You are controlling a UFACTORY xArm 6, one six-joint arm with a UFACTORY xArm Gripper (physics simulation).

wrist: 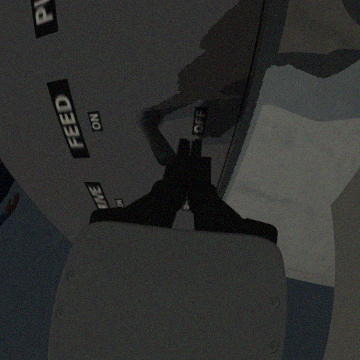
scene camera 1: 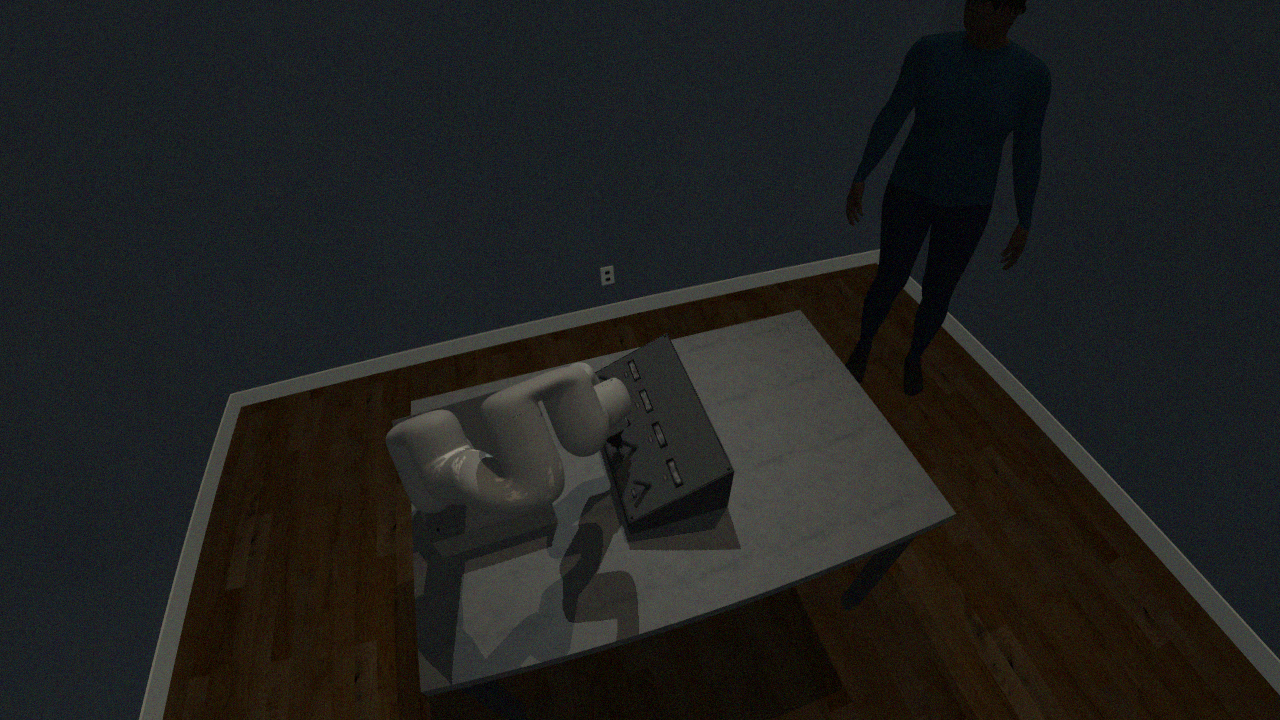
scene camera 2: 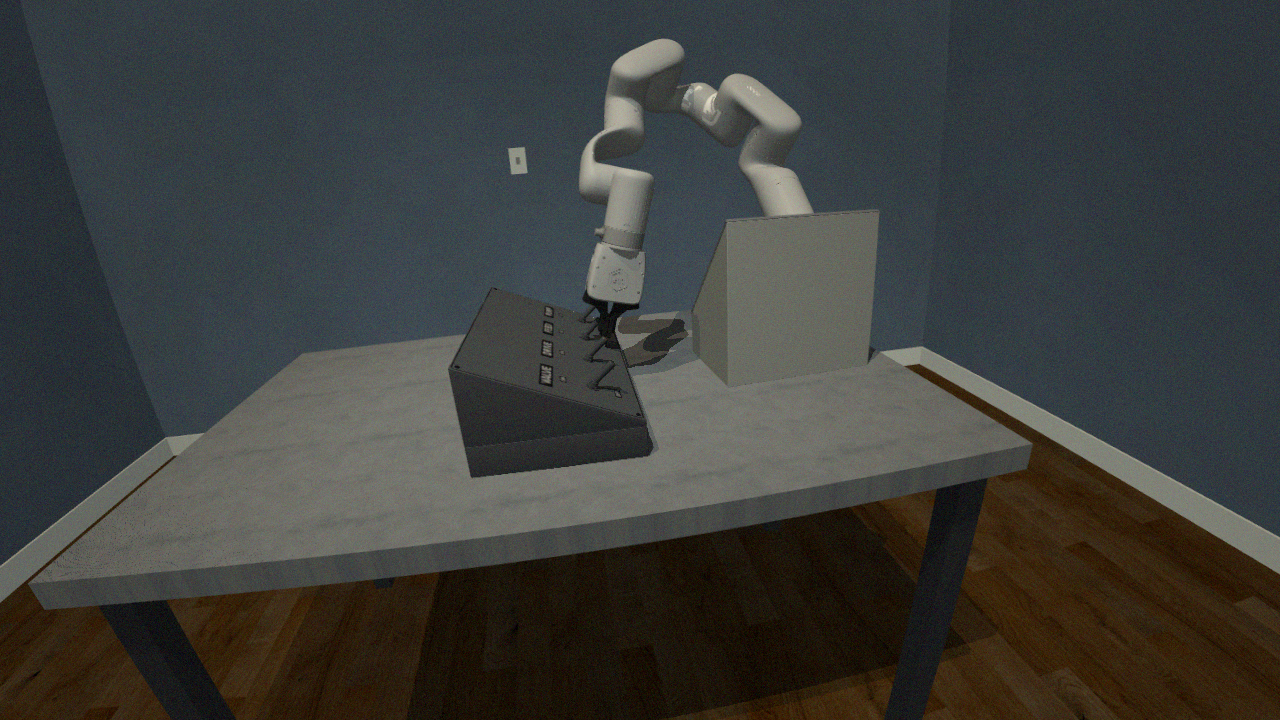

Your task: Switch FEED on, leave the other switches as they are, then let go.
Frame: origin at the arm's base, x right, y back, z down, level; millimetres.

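Seen in the pictures: gripper, fingertip midpoint: (wrist: 190, 153) (scene camera 1: 618, 444) (scene camera 2: 605, 335); arm's base, origin of the base link: (scene camera 2: 804, 252).
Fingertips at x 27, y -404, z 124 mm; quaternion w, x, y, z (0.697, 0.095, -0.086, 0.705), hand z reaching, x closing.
Observation:
Pixels of each thing's top centre, then the offset from my fingertips to it. "spot": a spot on its surface instead. Level surfaces: height alone.
- dark FEED lever, surface spot: (wrist: 157, 137) spot: dx +24, dy -16, dz -20 mm
- OFF label, surface spot: (wrist: 199, 121) spot: dx +16, dy +0, dz +22 mm
- FEED plate, its level: dz -22 mm
- table, its level: dz +96 mm
In the wrist view, the dark FEED lever (wrist: 157, 137) stands on the sloped grey panel, between the ON label (wrist: 95, 121) and the OFF label (wrist: 199, 121), right of the FEED plate (wrist: 68, 118). My gripper (wrist: 190, 153) (scene camera 2: 609, 340) is shut and empty. Its fingertips are low over the panel on the lever's OFF side. The lever's thick end is right beside the left finger; I cannot tell whether they touch. The switch box (scene camera 1: 684, 420) (scene camera 2: 514, 416) stands on the table. My arm hides the fingertips in scene camera 1.
The other levers share the panel; a near lever (scene camera 2: 606, 376) shows in scene camera 2. A pale slanted block (scene camera 2: 796, 300) stands on the table (scene camera 2: 358, 501) right of the box. A person (scene camera 1: 953, 125) stands beyond the table.

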